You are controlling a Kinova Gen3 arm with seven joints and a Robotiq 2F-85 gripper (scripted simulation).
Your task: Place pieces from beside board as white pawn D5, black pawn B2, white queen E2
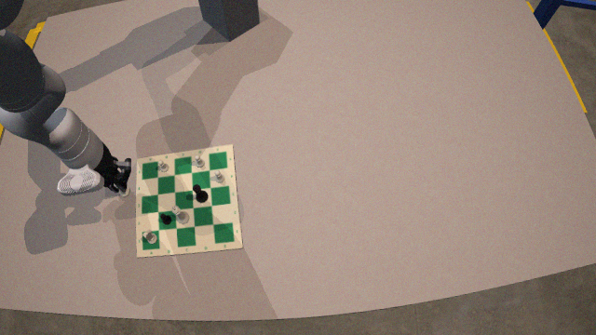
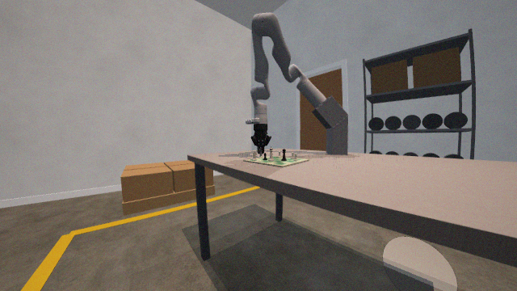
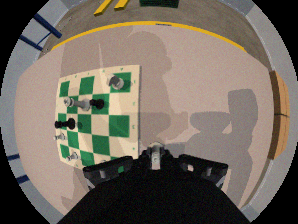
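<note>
The tall black piece is 180 mm to the left of my hand, 10 mm below it and 10 mm ahead of it. From my hand the other things lie so: black pawn 110 mm to the left, 60 mm ahead, 20 mm below; then cream chessboard 140 mm to the left, 40 mm below, 20 mm ahead.
</note>
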